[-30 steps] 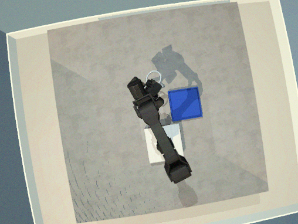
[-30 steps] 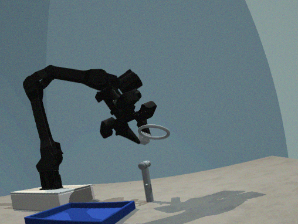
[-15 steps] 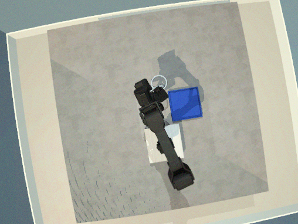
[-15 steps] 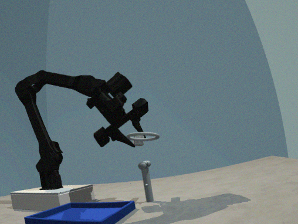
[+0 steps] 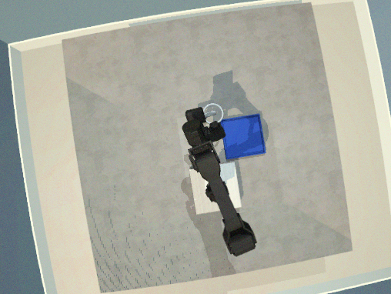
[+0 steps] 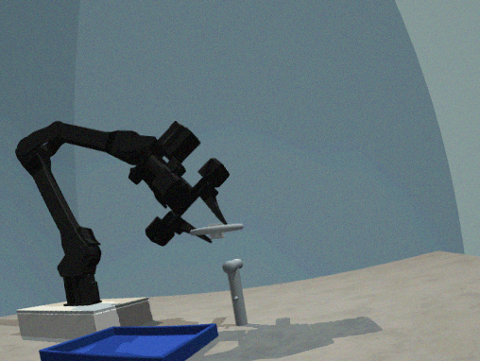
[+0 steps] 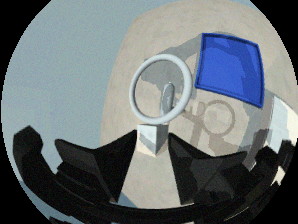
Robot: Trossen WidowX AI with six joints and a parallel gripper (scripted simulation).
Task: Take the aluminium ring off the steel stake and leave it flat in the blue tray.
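The aluminium ring lies 50 mm to the right of my gripper tip. Also, from my gripper tip: blue tray: 180 mm to the right, 150 mm below, 120 mm behind.
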